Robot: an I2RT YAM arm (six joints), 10 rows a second.
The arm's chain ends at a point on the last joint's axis. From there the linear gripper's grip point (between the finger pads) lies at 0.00 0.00 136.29 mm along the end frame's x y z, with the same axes.
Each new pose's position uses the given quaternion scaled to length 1; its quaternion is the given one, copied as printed.
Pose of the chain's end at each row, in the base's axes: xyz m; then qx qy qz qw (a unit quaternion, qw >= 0):
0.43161, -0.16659, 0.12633, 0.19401, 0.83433, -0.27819, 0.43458
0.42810, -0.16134, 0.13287, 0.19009, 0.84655, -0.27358, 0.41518
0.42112, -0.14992, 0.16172, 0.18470, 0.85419, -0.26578, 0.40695
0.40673, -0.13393, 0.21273, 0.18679, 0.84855, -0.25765, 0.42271
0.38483, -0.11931, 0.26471, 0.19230, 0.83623, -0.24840, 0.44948
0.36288, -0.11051, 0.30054, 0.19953, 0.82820, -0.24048, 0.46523
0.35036, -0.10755, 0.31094, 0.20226, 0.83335, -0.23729, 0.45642
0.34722, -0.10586, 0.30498, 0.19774, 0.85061, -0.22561, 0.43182
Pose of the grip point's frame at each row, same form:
0.51573, -0.25284, 0.06261, 0.19401, 0.83433, -0.27819, 0.43458
0.50973, -0.24598, 0.06397, 0.19009, 0.84655, -0.27358, 0.41518
0.50249, -0.23229, 0.08983, 0.18470, 0.85419, -0.26578, 0.40695
0.49138, -0.21505, 0.14324, 0.18679, 0.84855, -0.25765, 0.42271
0.47426, -0.19949, 0.20031, 0.19230, 0.83623, -0.24840, 0.44948
0.45483, -0.19010, 0.23901, 0.19953, 0.82820, -0.24048, 0.46523
0.44095, -0.18661, 0.24678, 0.20226, 0.83335, -0.23729, 0.45642
0.43518, -0.18144, 0.23339, 0.19774, 0.85061, -0.22561, 0.43182

